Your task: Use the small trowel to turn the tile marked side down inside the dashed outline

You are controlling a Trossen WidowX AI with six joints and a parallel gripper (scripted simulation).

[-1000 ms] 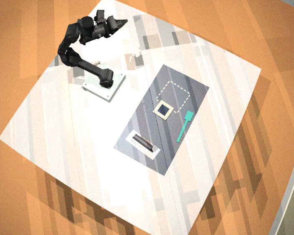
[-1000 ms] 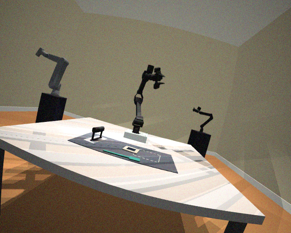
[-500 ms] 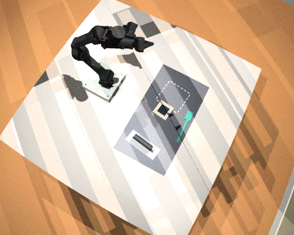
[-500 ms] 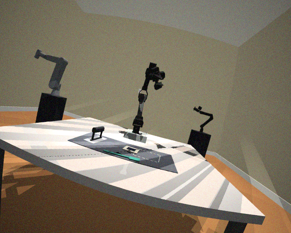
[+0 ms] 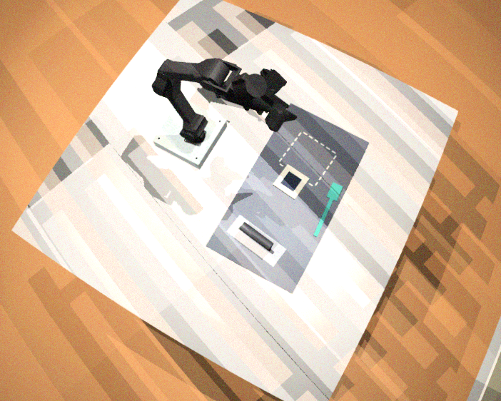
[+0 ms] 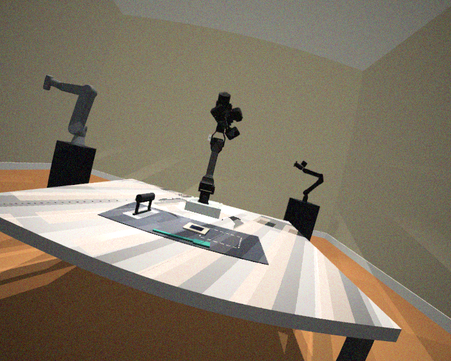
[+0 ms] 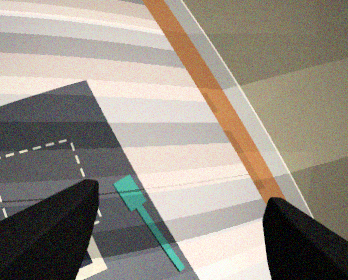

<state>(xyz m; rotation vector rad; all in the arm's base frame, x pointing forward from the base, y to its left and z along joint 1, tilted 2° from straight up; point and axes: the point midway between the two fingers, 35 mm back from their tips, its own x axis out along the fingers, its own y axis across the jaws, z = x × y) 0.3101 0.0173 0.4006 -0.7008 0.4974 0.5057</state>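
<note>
Right now my gripper tip is 1 cm past the black-handled tool, 27 cm to the left of it and 40 cm above it. The rest, counted from my gripper tip: cream tile 5 cm ahead, 4 cm to the right, 43 cm below; dark mat 6 cm ahead, 7 cm to the right, 46 cm below; teal trowel 21 cm ahead, 7 cm to the right, 44 cm below.
</note>
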